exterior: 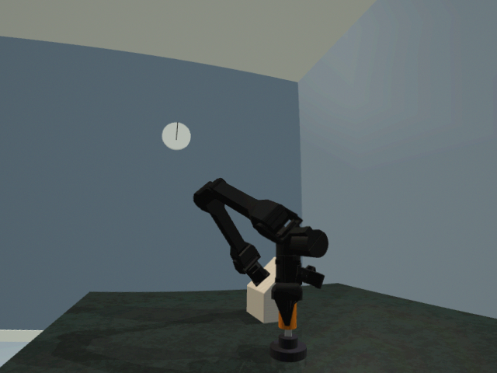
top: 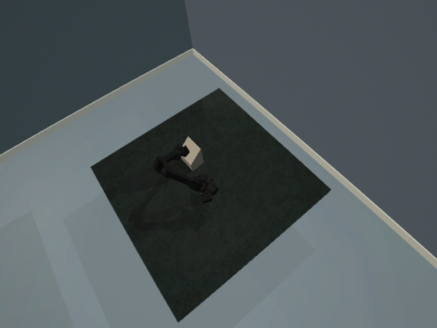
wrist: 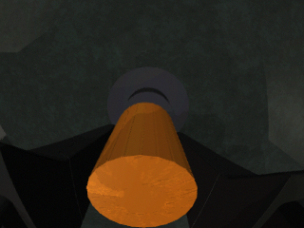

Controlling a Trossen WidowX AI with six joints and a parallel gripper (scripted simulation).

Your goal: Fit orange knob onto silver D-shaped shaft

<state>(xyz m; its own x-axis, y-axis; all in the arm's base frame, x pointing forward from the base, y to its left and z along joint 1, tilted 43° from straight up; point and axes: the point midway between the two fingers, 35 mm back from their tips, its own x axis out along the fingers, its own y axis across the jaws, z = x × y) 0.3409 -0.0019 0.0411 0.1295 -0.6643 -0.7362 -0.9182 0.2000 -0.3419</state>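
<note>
Now: the orange knob 30 mm above my gripper tip. Also, from my gripper tip: round black pedestal (40 mm below).
</note>
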